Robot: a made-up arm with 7 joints. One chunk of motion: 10 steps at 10 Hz.
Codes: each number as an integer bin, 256 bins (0 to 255) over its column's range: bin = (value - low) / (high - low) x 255, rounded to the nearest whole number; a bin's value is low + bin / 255 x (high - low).
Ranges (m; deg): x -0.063..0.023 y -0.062..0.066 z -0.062..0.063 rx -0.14..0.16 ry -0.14..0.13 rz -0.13..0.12
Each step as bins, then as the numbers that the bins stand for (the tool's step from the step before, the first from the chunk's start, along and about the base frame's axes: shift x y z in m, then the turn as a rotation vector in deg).
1 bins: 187 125 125 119 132 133
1 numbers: 0.00007 0.00075 -0.00073 0.000 0.000 0.000
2 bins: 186 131 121 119 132 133
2 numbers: -0.00027 0.00376 -0.00269 0.000 0.000 0.000
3 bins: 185 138 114 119 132 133
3 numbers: -0.00061 0.00727 -0.00612 0.000 0.000 0.000
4 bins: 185 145 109 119 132 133
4 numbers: -0.00061 0.01078 -0.00857 0.000 0.000 0.000
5 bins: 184 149 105 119 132 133
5 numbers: -0.00095 0.01279 -0.01053 0.000 0.000 0.000
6 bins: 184 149 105 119 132 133
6 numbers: -0.00095 0.01279 -0.01053 0.000 0.000 0.000
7 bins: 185 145 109 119 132 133
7 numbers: -0.00061 0.01078 -0.00857 0.000 0.000 0.000
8 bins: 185 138 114 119 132 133
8 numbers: -0.00061 0.00727 -0.00612 0.000 0.000 0.000
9 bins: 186 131 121 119 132 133
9 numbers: -0.00027 0.00376 -0.00269 0.000 0.000 0.000
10 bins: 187 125 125 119 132 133
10 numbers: 0.00007 0.00075 -0.00073 0.000 0.000 0.000
